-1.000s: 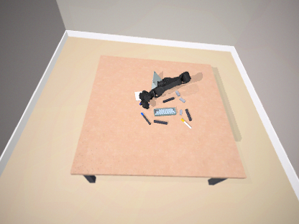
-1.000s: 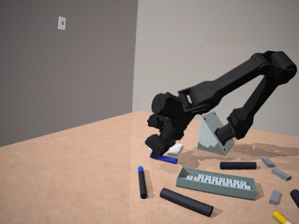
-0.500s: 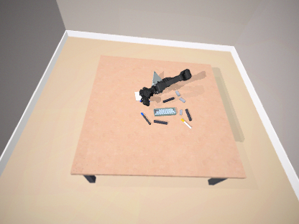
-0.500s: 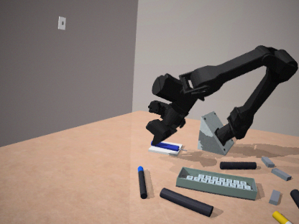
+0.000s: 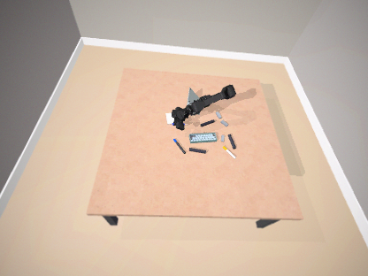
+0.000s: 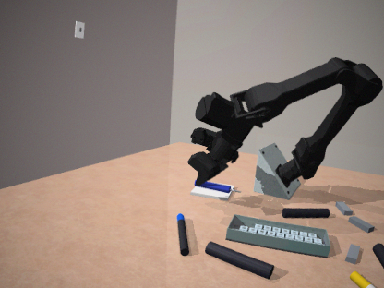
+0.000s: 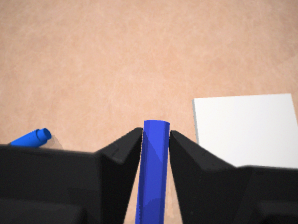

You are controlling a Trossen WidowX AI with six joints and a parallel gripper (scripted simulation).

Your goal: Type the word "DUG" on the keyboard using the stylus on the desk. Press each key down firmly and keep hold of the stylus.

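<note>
The blue stylus lies 7 cm to the left of my gripper tip. Round my gripper tip: white pad (10 cm behind, 5 cm below); yellow-and-white marker (41 cm to the left, 17 cm ahead, 5 cm below).
</note>
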